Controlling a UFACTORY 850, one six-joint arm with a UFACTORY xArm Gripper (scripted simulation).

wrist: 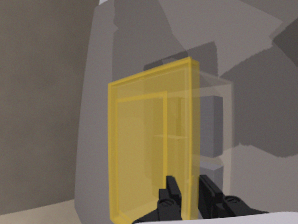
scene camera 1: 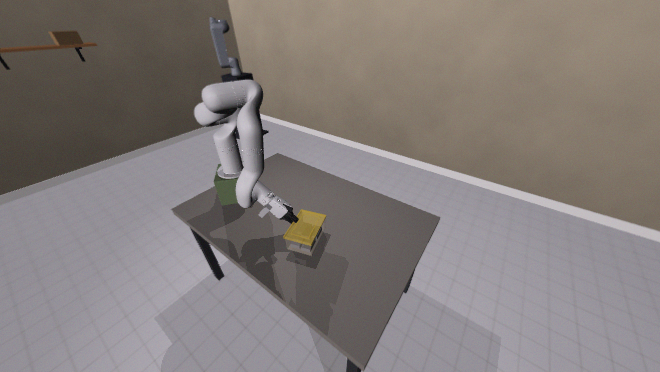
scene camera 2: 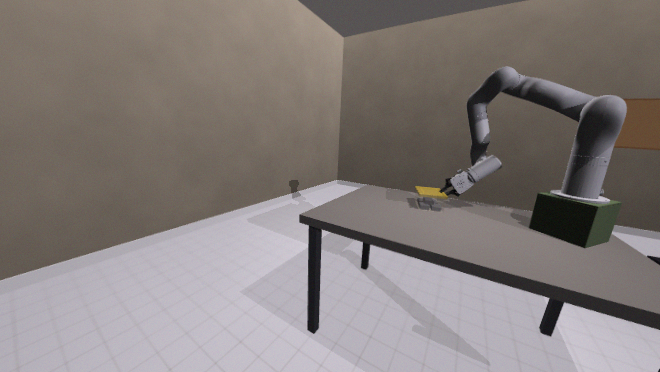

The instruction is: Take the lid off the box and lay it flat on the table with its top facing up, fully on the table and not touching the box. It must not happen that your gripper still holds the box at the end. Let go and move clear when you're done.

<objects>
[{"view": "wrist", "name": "my gripper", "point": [185, 190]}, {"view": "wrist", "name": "yellow lid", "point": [153, 116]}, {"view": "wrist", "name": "grey box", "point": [216, 94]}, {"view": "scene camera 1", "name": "yellow lid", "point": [306, 229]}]
</objects>
